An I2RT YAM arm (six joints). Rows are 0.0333 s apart.
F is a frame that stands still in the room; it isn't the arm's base.
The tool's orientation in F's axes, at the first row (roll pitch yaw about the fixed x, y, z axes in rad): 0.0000 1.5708 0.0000
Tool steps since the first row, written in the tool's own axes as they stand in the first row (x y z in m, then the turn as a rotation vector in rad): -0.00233 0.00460 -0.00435 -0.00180 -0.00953 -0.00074; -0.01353 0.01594 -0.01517 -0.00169 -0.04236 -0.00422; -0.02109 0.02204 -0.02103 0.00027 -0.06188 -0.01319; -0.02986 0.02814 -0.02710 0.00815 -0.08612 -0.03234; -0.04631 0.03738 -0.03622 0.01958 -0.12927 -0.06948; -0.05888 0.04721 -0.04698 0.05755 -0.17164 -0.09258
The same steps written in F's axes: -0.00435 0.00460 0.00233 -0.00074 -0.00953 0.00180; -0.01517 0.01594 0.01353 -0.00422 -0.04236 0.00169; -0.02103 0.02204 0.02109 -0.01319 -0.06188 -0.00027; -0.02710 0.02814 0.02986 -0.03234 -0.08612 -0.00815; -0.03622 0.03738 0.04631 -0.06948 -0.12927 -0.01958; -0.04698 0.04721 0.05888 -0.09258 -0.17164 -0.05755
